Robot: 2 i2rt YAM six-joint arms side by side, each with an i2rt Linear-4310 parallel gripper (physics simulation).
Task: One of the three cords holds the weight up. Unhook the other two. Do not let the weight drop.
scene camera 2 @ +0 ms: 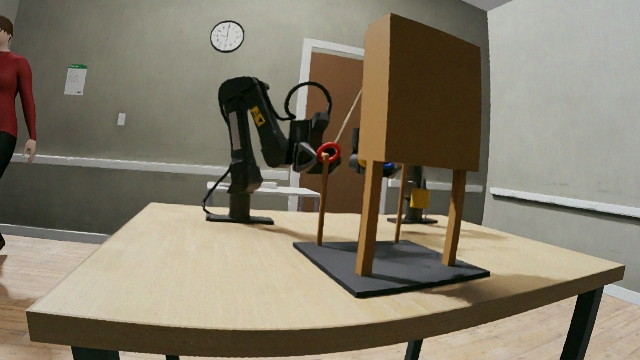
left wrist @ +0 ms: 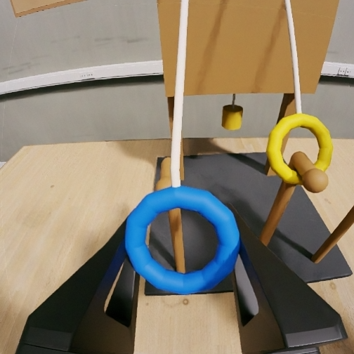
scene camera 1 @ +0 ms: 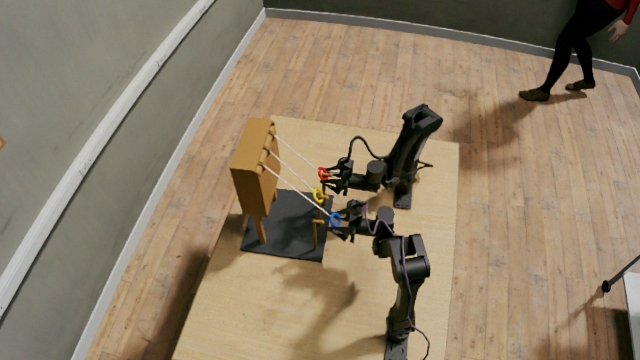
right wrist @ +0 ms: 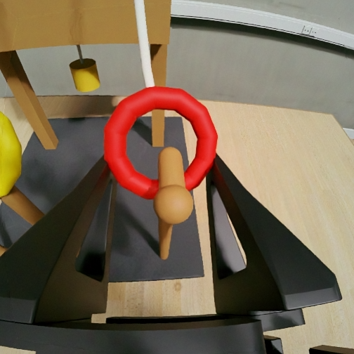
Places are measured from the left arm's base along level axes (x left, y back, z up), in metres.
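Where they show: left gripper, between the fingertips: (scene camera 2: 392, 164) (scene camera 1: 326, 221); right gripper, between the fingertips: (scene camera 2: 329, 159) (scene camera 1: 321, 175); left arm's base, origin of its link: (scene camera 2: 413, 222) (scene camera 1: 397, 335); right arm's base, origin of its link: (scene camera 2: 238, 220) (scene camera 1: 403, 189).
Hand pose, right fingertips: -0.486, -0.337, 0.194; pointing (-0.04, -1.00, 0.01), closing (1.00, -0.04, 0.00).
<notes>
Each offset is from my right fingertips to the top centre of the thing, as dx, dy, dz.
The blue ring {+0.189, +0.077, +0.038} (scene camera 1: 331, 220) (left wrist: 190, 198) is off its peg (left wrist: 165, 175), on a straight white cord. My left gripper (scene camera 1: 341, 221) (left wrist: 182, 211) is shut on it. The red ring {+0.000, +0.004, +0.036} (scene camera 1: 320, 172) (scene camera 2: 329, 144) (right wrist: 116, 142) is still around its peg (right wrist: 171, 170), whose round knob is in front of the ring's lower edge. My right gripper (scene camera 1: 327, 176) (right wrist: 162, 157) is shut on the red ring, a finger on each side. The yellow ring {+0.096, +0.004, +0.037} (scene camera 1: 314, 196) (left wrist: 274, 150) (right wrist: 10, 155) hangs on the middle peg (left wrist: 300, 162). The yellow weight (left wrist: 232, 119) (right wrist: 85, 76) hangs below the board.
The brown board (scene camera 1: 250, 145) (scene camera 2: 430, 95) stands on legs on a dark base (scene camera 1: 280, 235) (scene camera 2: 325, 260), hiding much of the left arm in scene camera 2. The yellow ring's peg stands between the grippers. A person (scene camera 1: 570, 50) is on the floor beyond the table.
</notes>
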